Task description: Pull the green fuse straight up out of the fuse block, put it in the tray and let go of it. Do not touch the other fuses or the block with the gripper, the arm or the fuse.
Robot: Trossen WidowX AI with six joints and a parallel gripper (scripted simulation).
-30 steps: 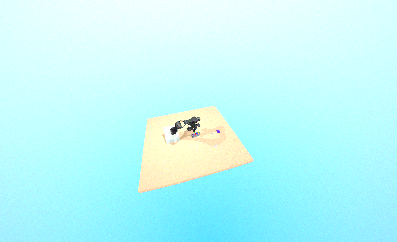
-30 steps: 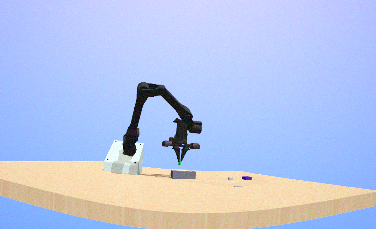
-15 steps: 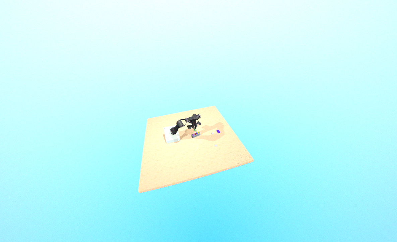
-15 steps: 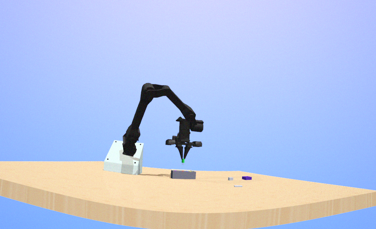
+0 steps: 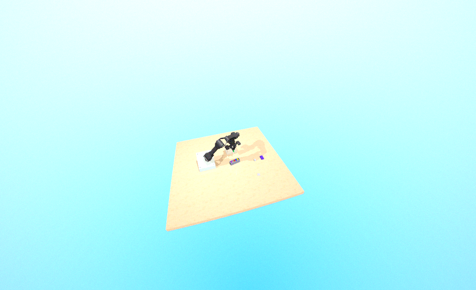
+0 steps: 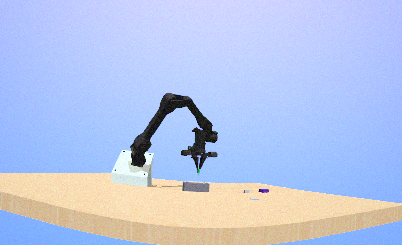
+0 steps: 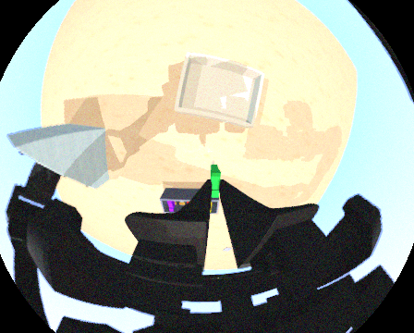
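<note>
Right now my gripper tip is 120 mm to the right of the pale square tray, 100 mm above it and 30 mm past it. From my gripper tip the other things lie so: grey cube (240 mm ahead, 120 mm to the right, 100 mm below); purple block (330 mm ahead, 100 mm below, 90 mm to the right); green fuse (10 mm below).
</note>
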